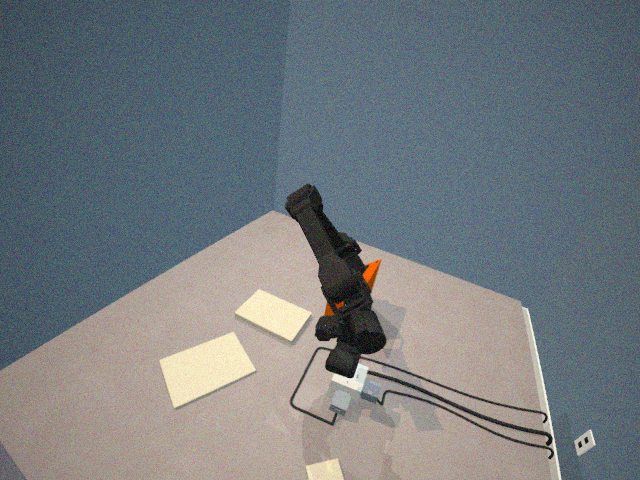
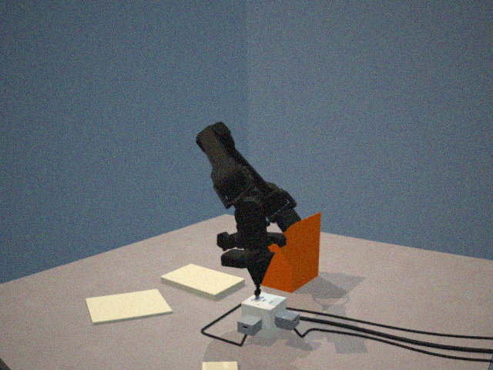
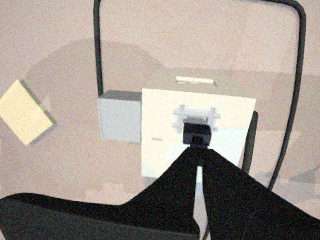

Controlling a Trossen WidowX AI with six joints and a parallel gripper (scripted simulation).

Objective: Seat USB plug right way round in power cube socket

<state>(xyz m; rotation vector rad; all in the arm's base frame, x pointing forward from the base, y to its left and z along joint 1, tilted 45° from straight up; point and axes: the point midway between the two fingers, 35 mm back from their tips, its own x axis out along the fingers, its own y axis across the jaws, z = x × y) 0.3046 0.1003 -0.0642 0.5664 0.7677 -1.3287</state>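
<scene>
Now: the USB plug 2 cm below my gripper tip.
</scene>
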